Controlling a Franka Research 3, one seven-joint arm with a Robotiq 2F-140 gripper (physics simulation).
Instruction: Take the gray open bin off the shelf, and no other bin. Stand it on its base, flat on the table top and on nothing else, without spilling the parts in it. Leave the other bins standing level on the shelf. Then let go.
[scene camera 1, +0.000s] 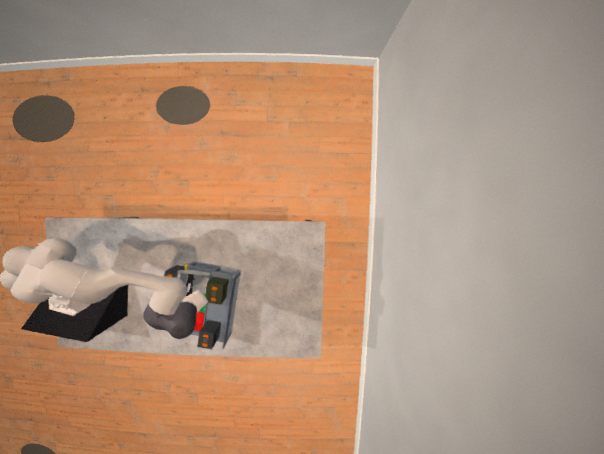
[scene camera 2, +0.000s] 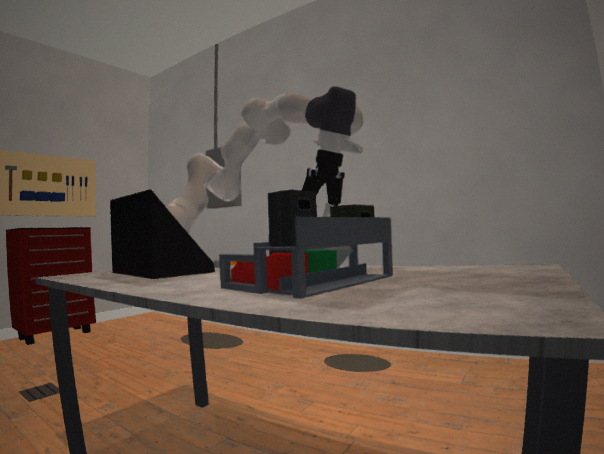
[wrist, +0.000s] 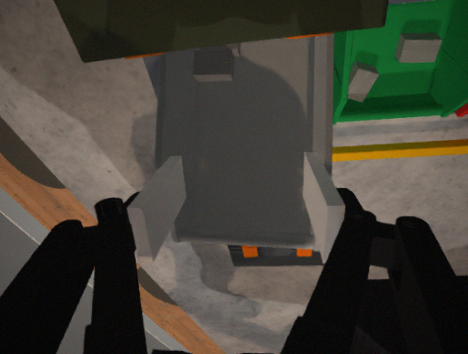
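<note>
The gray open bin (scene camera 1: 201, 281) (scene camera 2: 344, 256) (wrist: 245, 150) has a gray block inside near its back. Its front lip sticks out past the shelf's yellow front strip (wrist: 400, 150), and its back lies under the olive case's overhang in the wrist view. My gripper (scene camera 2: 324, 202) (wrist: 242, 175) has its fingers spread inside the front of the bin, one pad against each side wall, holding the bin from within. The shelf (scene camera 1: 220, 310) (scene camera 2: 345, 230) also holds a green bin (scene camera 2: 321, 261) (wrist: 395, 75) with gray blocks and a red bin (scene camera 1: 199, 321) (scene camera 2: 280, 270). The bin's underside is hidden.
An olive case (scene camera 1: 217, 290) (scene camera 2: 352, 210) (wrist: 225, 25) lies on the shelf top, close to the gripper. A tall black case (scene camera 1: 209, 336) (scene camera 2: 285, 220) stands on its other end. Another black case (scene camera 1: 174, 271) (wrist: 275, 259) with orange latches is below and in front of the bin's lip.
</note>
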